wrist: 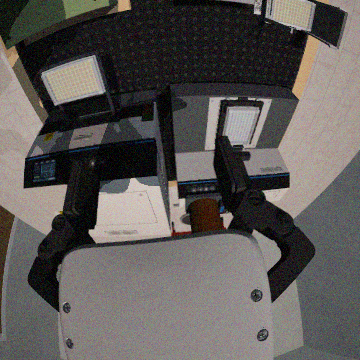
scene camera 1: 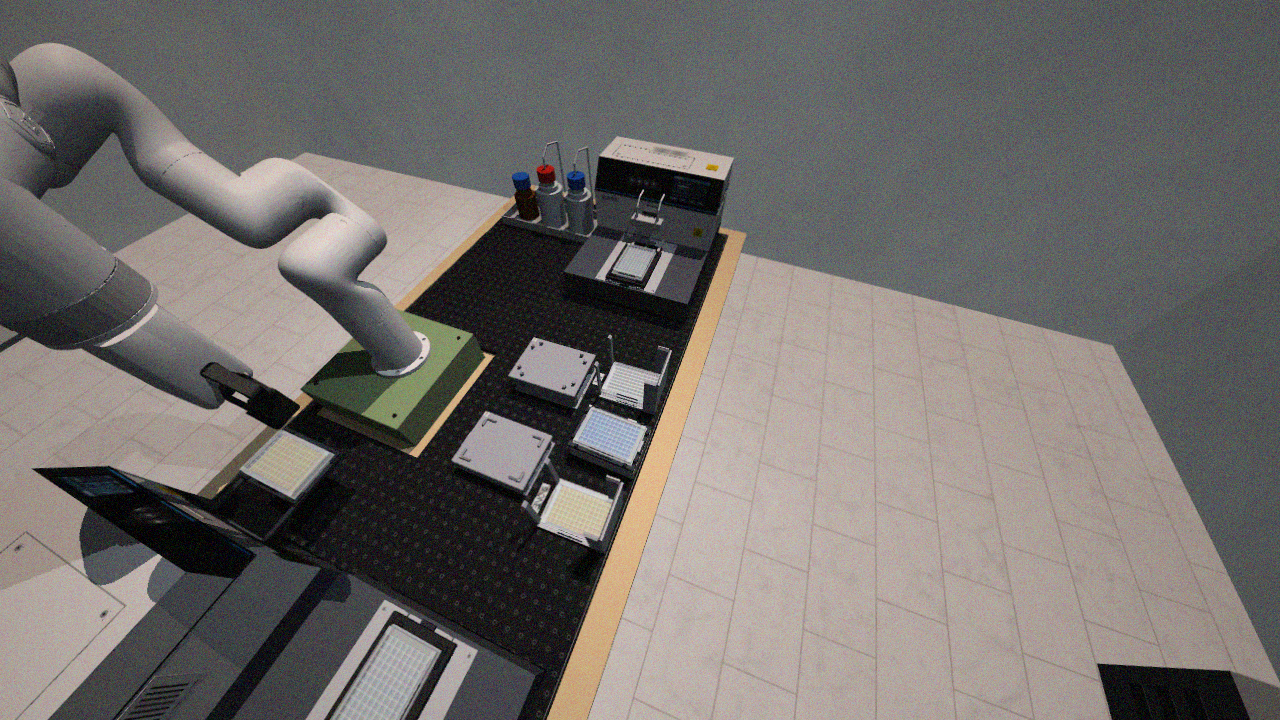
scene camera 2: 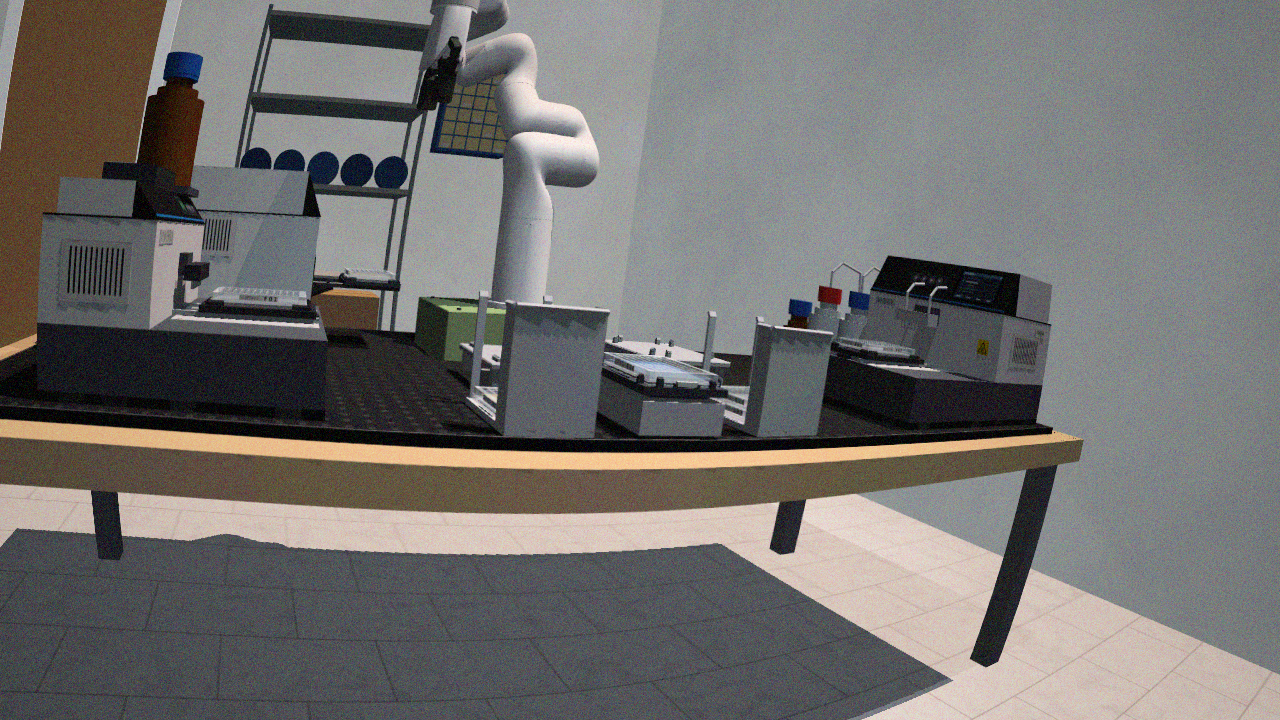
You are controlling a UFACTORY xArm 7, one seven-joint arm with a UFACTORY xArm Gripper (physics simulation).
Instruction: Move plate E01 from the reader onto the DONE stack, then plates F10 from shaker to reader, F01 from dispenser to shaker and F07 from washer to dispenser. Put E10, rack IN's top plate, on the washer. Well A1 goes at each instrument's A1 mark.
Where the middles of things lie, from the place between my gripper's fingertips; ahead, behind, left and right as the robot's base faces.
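Cream well plate (scene camera 1: 572, 510) well ahead of my hand, far below it, a bit to the left of it. Shaker (scene camera 2: 647, 411) 350 mm below my hand, 340 mm ahead of it, 230 mm to the left of it. Bottles (scene camera 1: 578, 199) 950 mm to the left of my hand, 290 mm below it, 130 mm behind it.
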